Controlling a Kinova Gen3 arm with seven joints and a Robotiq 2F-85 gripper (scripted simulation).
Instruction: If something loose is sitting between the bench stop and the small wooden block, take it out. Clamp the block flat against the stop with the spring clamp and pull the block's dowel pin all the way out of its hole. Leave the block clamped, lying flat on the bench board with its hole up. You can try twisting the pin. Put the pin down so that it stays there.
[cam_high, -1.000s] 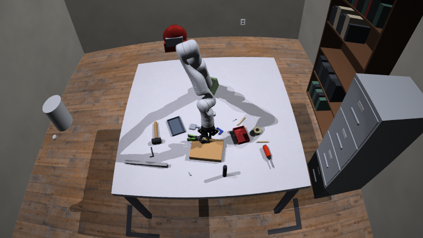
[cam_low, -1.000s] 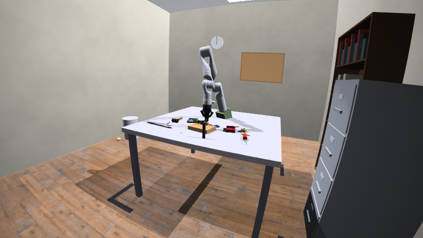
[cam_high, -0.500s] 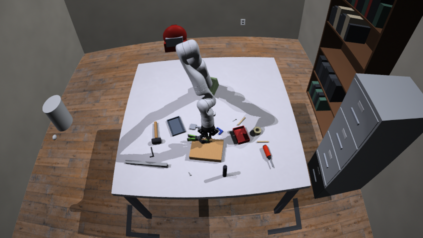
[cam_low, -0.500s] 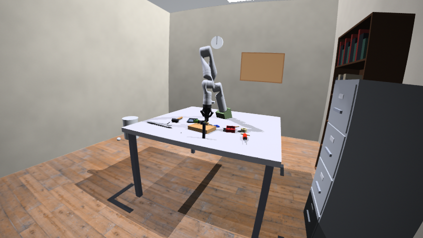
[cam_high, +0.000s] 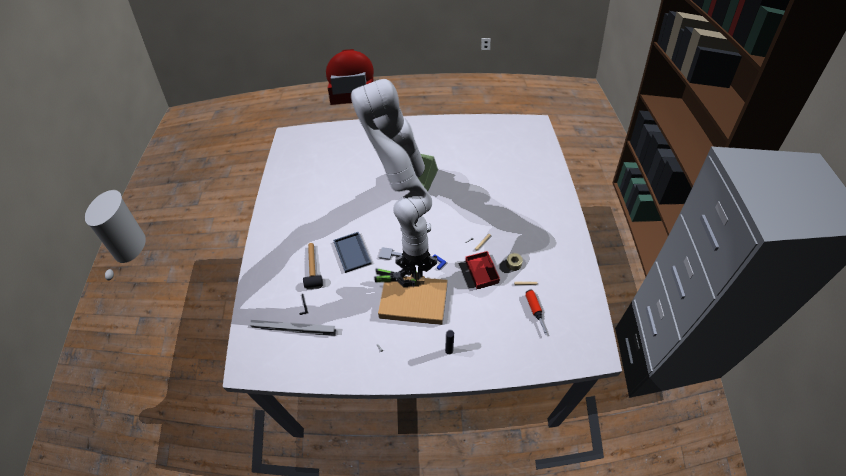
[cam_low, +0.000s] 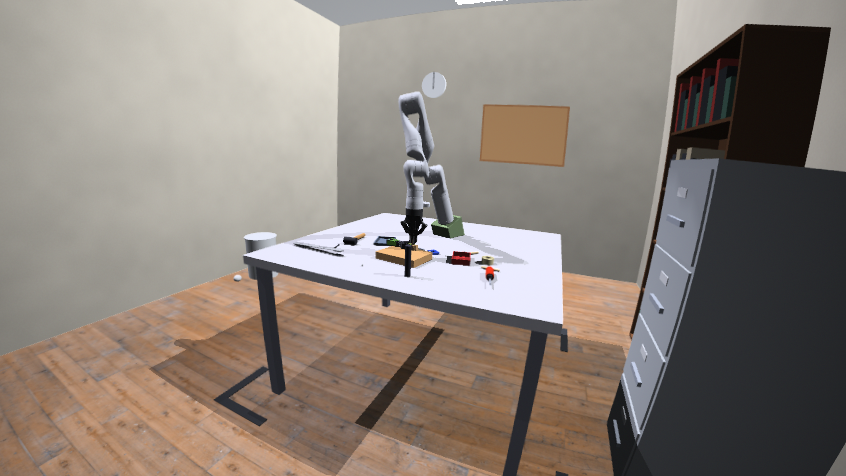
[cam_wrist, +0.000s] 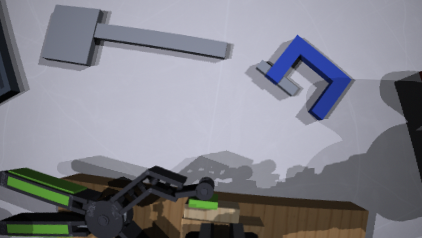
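The round dowel pin is 2 cm below my hand. Also, from my hand: grey t-shaped tool (13 cm behind, 7 cm to the right, 7 cm below); wooden bench board (5 cm ahead, 2 cm to the right, 5 cm below); wooden block (4 cm below).
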